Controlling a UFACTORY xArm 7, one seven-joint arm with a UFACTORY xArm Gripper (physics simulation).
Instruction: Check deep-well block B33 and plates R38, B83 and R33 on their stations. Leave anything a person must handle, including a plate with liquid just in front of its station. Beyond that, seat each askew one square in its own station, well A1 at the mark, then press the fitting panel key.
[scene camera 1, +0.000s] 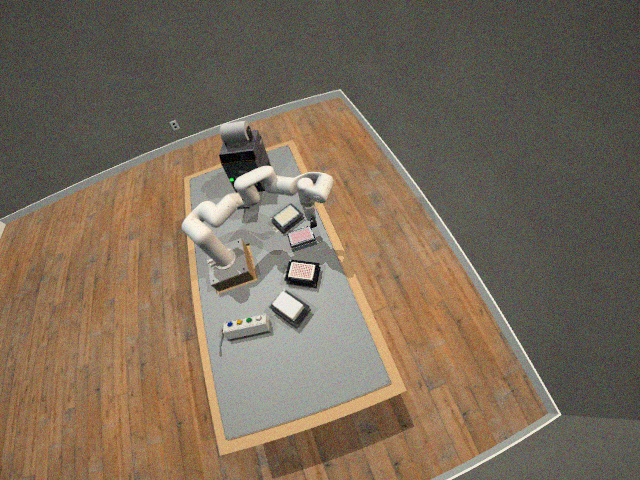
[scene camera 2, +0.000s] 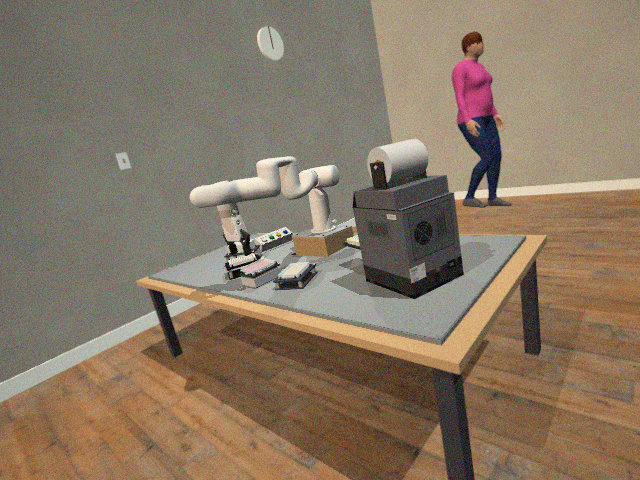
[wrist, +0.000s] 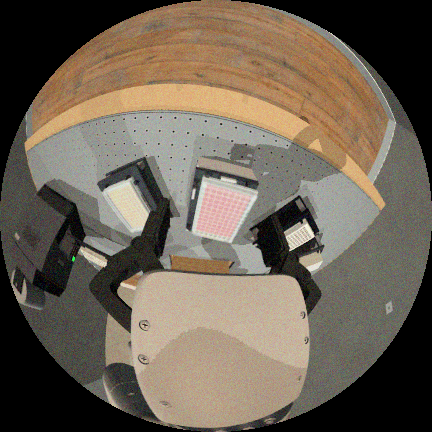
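My gripper (scene camera 1: 312, 223) (scene camera 2: 238, 250) (wrist: 218, 217) is open and empty, its fingers above and to either side of the pink-welled plate (scene camera 1: 301, 237) (scene camera 2: 259, 266) (wrist: 225, 210). That plate rests on a raised station. A cream plate (scene camera 1: 287, 217) (scene camera 2: 296, 269) (wrist: 128, 205) is on a dark station beside it. A plate with red wells (scene camera 1: 302, 270) (wrist: 299, 235) lies on a black station, partly hidden by a finger in the wrist view. A white-topped piece (scene camera 1: 289, 305) is on the station farthest toward the key panel (scene camera 1: 246, 326) (scene camera 2: 273, 237), which has blue, yellow, green and white keys. Labels and A1 marks are unreadable.
A dark machine (scene camera 1: 245, 160) (scene camera 2: 408, 232) (wrist: 50, 240) with a white roll on top stands at one table end. The arm's base box (scene camera 1: 232, 279) (scene camera 2: 323, 241) (wrist: 200, 263) is opposite the stations. A person (scene camera 2: 475, 93) in pink stands beyond the table.
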